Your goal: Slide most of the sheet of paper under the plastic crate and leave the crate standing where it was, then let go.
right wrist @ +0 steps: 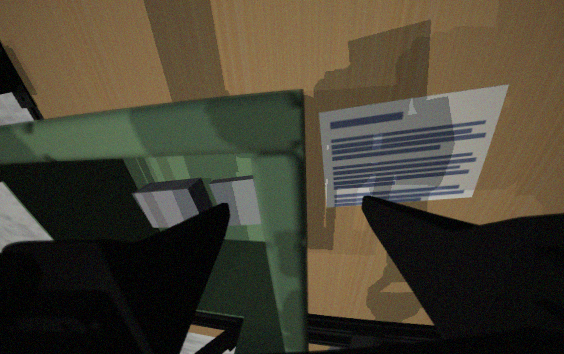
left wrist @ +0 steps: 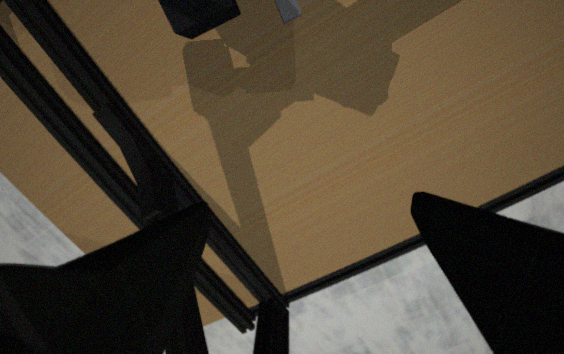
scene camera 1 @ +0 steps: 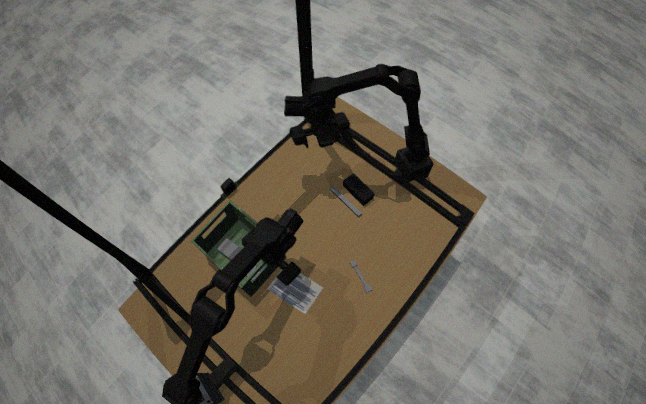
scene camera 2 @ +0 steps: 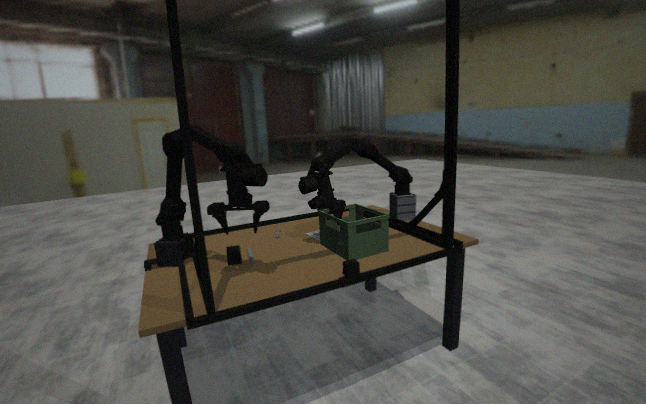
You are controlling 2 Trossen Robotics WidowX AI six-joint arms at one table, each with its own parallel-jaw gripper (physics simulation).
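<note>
The sheet of paper [scene camera 1: 296, 295] [scene camera 2: 313, 235] [right wrist: 400, 160], white with blue lines, lies flat beside the green plastic crate [scene camera 1: 252, 281] [scene camera 2: 367, 240] [right wrist: 250, 120]. In the right wrist view its whole near edge shows, with a narrow strip of table between it and the crate. The crate stands upright with two grey blocks inside. My right gripper [scene camera 2: 334, 207] [right wrist: 295, 206] is open and empty at the crate's paper side; in its wrist view one finger appears over the crate's inside, the other beyond its wall, near the paper's corner. My left gripper [scene camera 2: 241, 232] [left wrist: 309, 207] is open and empty, above the table far from the crate.
A black box [scene camera 1: 358, 189] [scene camera 2: 234, 255] [left wrist: 200, 17] and a flat grey bar [scene camera 1: 346, 201] [scene camera 2: 251, 256] [left wrist: 288, 10] lie side by side toward the left arm. A grey wrench [scene camera 1: 361, 276] [scene camera 2: 278, 233] lies beyond the paper. Black rails run along the table's edges.
</note>
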